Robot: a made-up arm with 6 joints. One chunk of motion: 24 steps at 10 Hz.
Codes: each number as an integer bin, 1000 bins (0 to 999) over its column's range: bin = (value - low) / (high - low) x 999, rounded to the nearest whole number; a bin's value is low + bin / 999 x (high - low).
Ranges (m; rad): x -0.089..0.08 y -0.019..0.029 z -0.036..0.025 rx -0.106..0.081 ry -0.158..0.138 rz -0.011..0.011
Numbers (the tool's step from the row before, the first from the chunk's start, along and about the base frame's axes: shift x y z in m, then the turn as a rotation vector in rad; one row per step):
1: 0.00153 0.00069 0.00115 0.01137 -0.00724 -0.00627
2: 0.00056 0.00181 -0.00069 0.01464 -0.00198 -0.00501
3: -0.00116 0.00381 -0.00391 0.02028 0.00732 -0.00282
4: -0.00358 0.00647 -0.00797 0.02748 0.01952 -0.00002
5: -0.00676 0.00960 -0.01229 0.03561 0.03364 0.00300
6: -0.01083 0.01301 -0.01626 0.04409 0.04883 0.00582
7: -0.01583 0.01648 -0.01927 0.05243 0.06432 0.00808
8: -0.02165 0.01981 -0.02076 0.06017 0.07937 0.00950
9: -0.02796 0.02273 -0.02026 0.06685 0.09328 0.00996
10: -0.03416 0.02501 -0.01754 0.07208 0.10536 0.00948
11: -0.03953 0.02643 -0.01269 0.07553 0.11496 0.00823
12: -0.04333 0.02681 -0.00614 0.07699 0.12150 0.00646
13: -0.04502 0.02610 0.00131 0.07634 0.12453 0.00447
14: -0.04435 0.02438 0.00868 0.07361 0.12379 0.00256
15: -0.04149 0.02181 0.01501 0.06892 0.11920 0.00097
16: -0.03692 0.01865 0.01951 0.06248 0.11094 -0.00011
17: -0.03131 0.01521 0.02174 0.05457 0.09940 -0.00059
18: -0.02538 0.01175 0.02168 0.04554 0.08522 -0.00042
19: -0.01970 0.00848 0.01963 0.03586 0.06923 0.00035
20: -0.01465 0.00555 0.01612 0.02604 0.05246 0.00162
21: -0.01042 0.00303 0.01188 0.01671 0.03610 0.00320
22: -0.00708 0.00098 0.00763 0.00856 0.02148 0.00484
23: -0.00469 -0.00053 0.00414 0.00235 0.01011 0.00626
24: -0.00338 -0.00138 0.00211 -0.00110 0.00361 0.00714
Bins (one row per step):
1: 535 410 608 627 509 215
2: 529 433 578 644 527 272
3: 519 475 526 675 558 371
4: 505 530 459 713 599 499
5: 486 595 388 757 647 636
6: 462 666 323 802 698 764
7: 433 738 274 846 750 866
8: 398 808 250 888 801 931
9: 361 869 258 923 848 952
10: 324 916 302 951 889 930
11: 292 946 382 970 921 873
12: 270 953 489 978 943 793
13: 260 939 611 974 954 702
14: 264 903 732 960 951 616
15: 281 849 835 934 936 544
16: 308 784 909 900 908 495
17: 341 712 946 858 869 473
18: 376 640 945 810 821 480
19: 410 572 911 758 767 515
20: 440 511 854 705 710 573
21: 465 458 784 656 655 645
22: 484 416 715 612 606 719
23: 498 384 657 579 567 784
24: 506 367 624 560 545 824

